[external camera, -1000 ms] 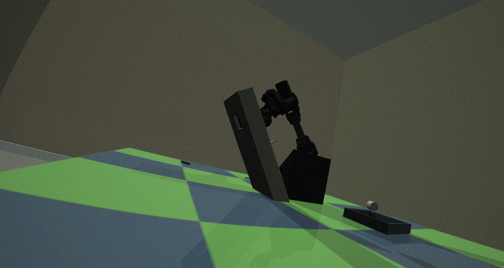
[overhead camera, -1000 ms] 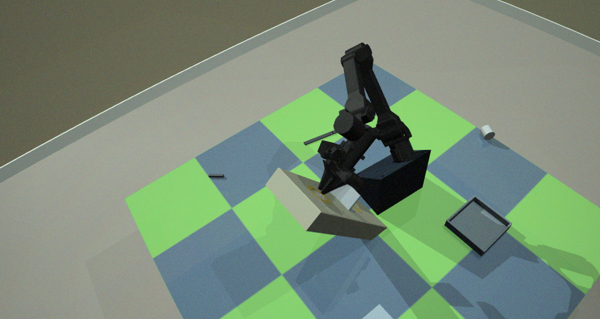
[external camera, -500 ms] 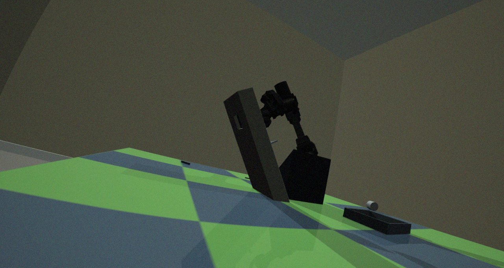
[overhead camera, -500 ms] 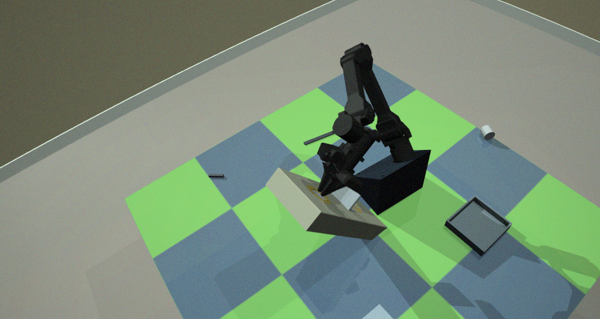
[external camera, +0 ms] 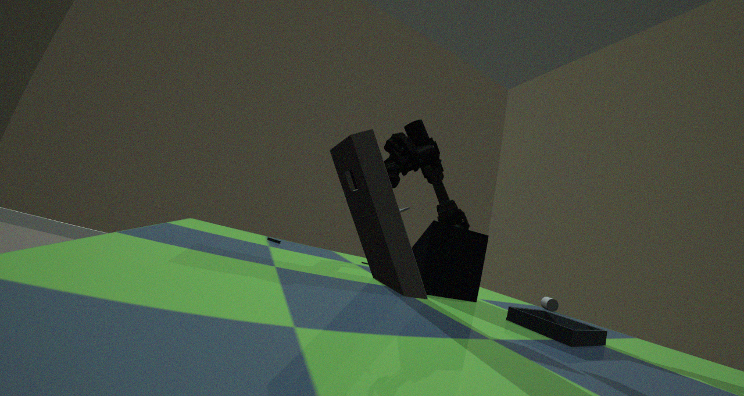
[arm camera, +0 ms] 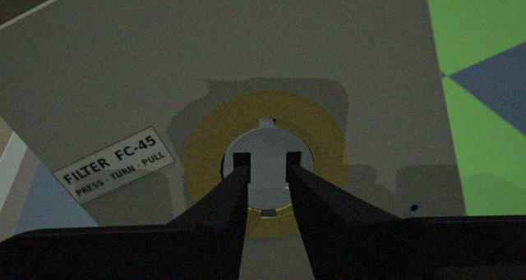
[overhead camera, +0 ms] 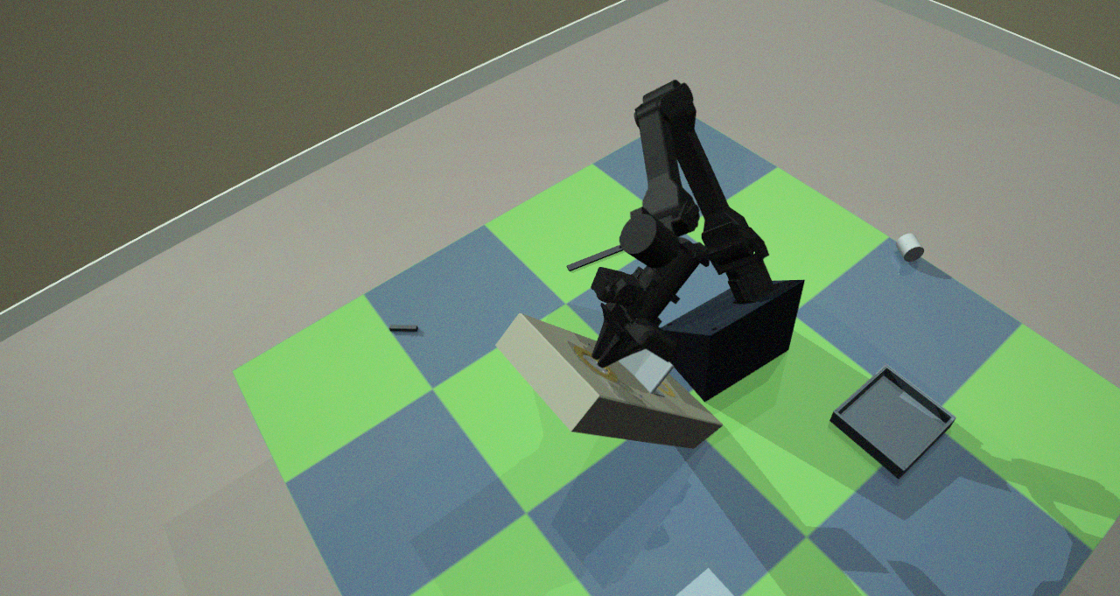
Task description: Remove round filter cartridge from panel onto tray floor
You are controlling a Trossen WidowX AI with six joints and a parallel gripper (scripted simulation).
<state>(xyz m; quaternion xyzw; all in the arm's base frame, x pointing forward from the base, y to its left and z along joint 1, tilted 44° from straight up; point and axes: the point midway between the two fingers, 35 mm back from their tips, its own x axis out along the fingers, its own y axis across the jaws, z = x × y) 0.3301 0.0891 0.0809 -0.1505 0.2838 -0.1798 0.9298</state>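
Now: gripper tip 2 cm short of the grey round filter cartridge and 1 cm above it. Round my gripper tip: dark tray: 42 cm behind, 27 cm to the left, 27 cm below; then pale grey flap: 10 cm below, 8 cm behind; then short black piece: 49 cm to the right, 28 cm below, 16 cm ahead.
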